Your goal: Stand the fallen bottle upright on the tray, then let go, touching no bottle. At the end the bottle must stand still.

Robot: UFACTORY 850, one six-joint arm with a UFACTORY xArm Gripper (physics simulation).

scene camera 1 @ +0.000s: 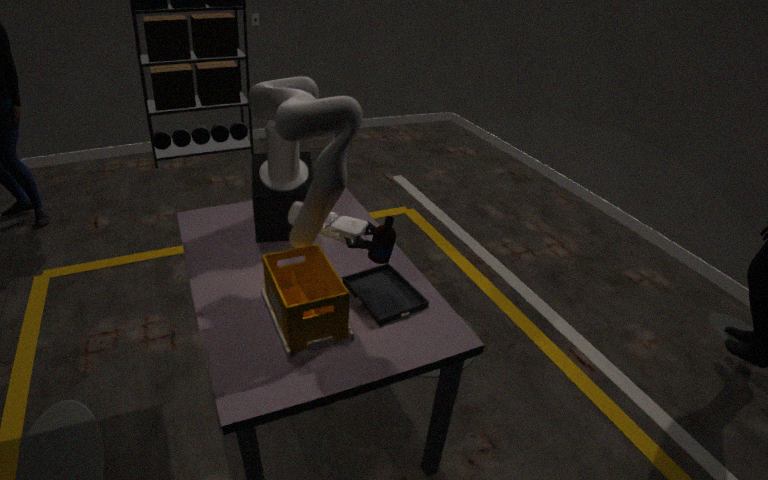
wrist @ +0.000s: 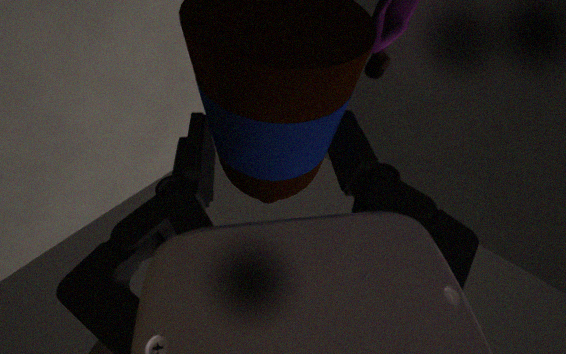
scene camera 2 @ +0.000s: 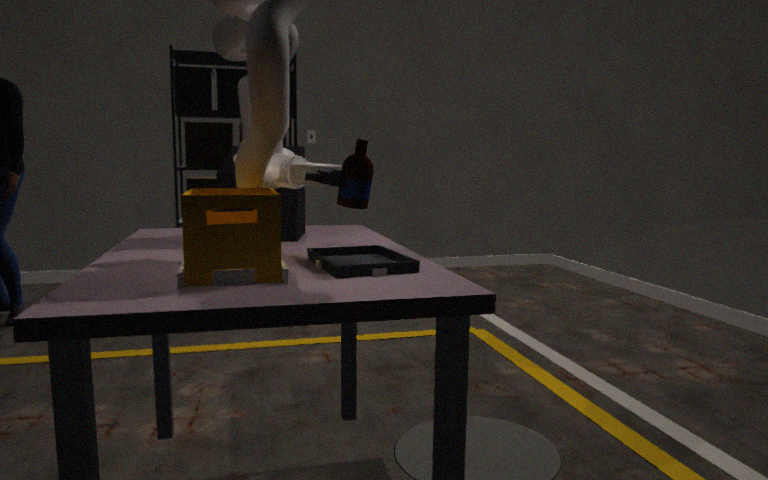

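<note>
A dark brown bottle (scene camera 1: 382, 242) (scene camera 2: 355, 181) (wrist: 275, 145) with a blue band is held in the air, neck up and tilted slightly. My gripper (scene camera 1: 370, 237) (scene camera 2: 339, 176) (wrist: 273, 130) is shut on its body from the side, with one finger on each side of the blue band in the wrist view. The bottle's base is above the table, behind and above the far edge of the black tray (scene camera 1: 420, 304) (scene camera 2: 403, 267). The tray lies flat on the table, and no bottle shows on it. The tray does not show in the wrist view.
A tall yellow crate (scene camera 1: 317, 328) (scene camera 2: 231, 249) stands on the table (scene camera 1: 390, 362) (scene camera 2: 141, 300), left of the tray. Its inside shows partly in scene camera 1. A shelf rack (scene camera 1: 198, 107) stands behind the robot. People show at the left and right edges of scene camera 1.
</note>
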